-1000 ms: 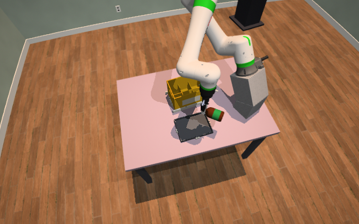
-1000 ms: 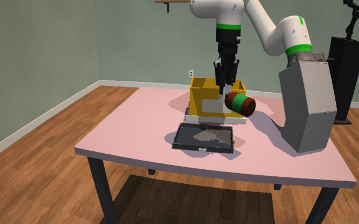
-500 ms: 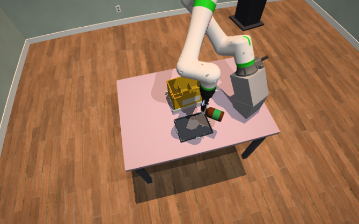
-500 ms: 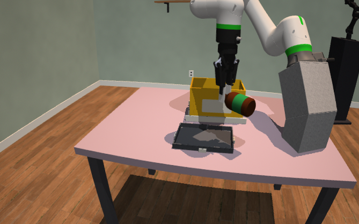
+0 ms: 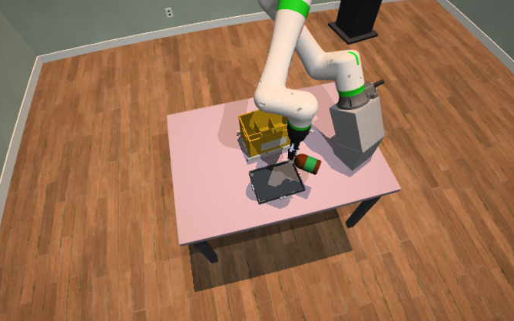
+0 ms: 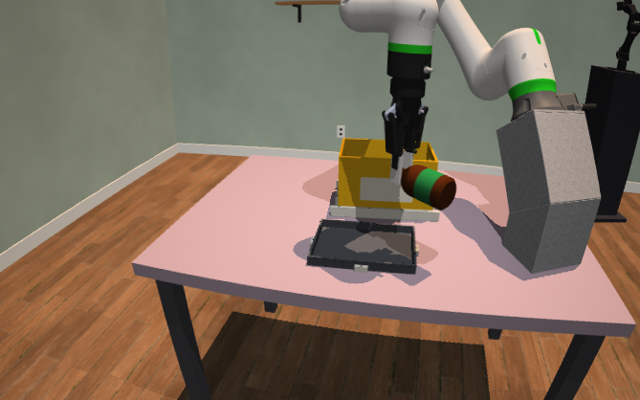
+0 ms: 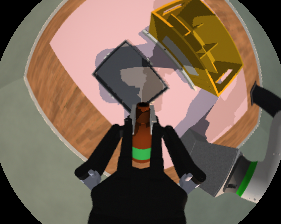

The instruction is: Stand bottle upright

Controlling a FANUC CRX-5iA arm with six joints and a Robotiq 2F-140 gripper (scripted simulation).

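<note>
Right now my hand is 40 mm past the bottle, 40 mm to the right of it and 20 mm above it. Also, from my hand: yellow crate (270 mm to the right, 130 mm below); then tray (70 mm ahead, 210 mm below).
</note>
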